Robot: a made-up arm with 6 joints.
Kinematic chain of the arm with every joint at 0, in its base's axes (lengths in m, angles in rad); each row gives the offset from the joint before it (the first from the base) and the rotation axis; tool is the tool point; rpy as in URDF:
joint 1: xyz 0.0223 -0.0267 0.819 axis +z
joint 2: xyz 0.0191 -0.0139 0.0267 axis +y
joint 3: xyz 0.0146 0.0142 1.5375 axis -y
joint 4: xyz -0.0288 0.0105 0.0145 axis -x
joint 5: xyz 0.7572 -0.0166 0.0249 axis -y
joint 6: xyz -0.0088 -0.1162 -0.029 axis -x
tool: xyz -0.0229 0.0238 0.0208 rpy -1.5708 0 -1.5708
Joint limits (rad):
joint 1: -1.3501..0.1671
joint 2: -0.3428..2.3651
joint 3: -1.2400..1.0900
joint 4: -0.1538..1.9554
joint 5: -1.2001..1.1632
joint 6: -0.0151..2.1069
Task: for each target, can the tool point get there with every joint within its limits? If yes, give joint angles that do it. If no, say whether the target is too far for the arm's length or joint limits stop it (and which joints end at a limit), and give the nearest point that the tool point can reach.
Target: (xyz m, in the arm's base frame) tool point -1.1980 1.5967 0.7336
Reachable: no: joint limits stop it (at a limit: joint 1, joint 2, joint 3, joint 4, joint 6) | nearest point -0.0995 0.0213 1.7101 | short by 2.155 m
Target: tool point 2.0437 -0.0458 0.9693
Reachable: yes | joints -0.0031 1.2032 0.3924 1.5129 -0.1820 1.3963
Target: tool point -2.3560 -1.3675 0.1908
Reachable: no: too far | nearest point 0.0744 -0.8222 0.1908 | short by 2.491 m
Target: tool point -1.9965 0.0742 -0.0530
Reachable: no: joint limits stop it (at a limit: joint 1, joint 2, joint 5, joint 6) | nearest point -0.0238 -0.3663 -0.1634 | short by 2.024 m
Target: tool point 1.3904 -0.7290 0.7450
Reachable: yes | joints -0.4188 1.1697 -0.3302 0.3068 -0.1573 0.7179
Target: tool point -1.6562 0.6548 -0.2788
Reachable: no: joint limits stop it (at a limit: joint 1, joint 2, joint 5, joint 6) | nearest point -0.0252 -0.3601 -0.2677 | short by 1.921 m
